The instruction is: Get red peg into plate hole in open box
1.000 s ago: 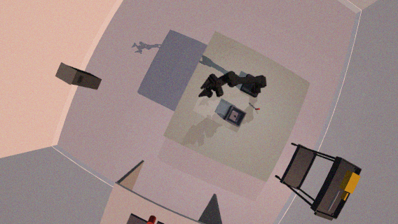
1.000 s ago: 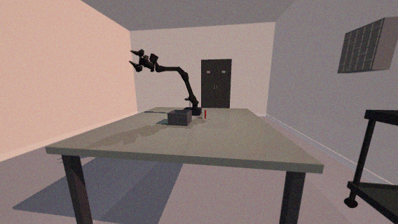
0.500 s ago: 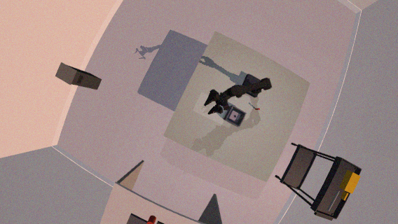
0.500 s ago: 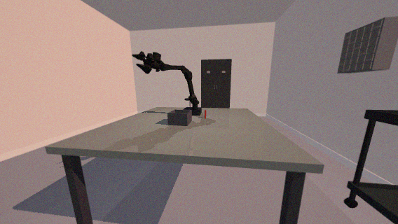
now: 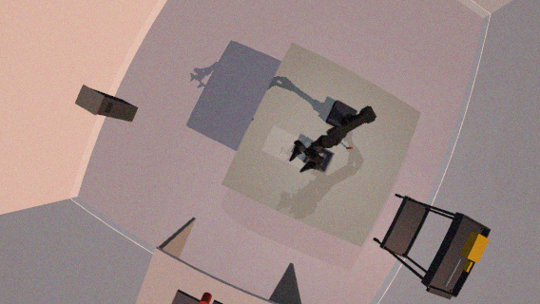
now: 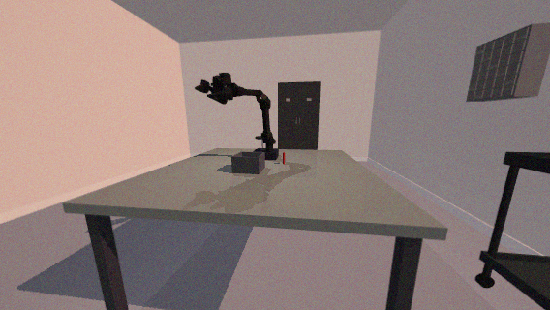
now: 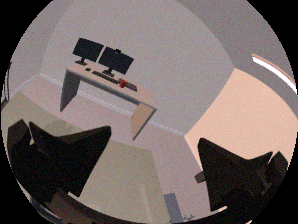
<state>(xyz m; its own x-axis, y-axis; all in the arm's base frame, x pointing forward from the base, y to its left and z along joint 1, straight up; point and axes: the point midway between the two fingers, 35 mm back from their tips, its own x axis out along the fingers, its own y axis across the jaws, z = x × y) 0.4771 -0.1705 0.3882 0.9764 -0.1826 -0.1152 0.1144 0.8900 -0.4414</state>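
Now: the red peg 380 mm behind my gripper tip, 330 mm to the left of it and 400 mm below it. The rest, counted from my gripper tip: dark box 170 mm behind, 170 mm to the left, 420 mm below.
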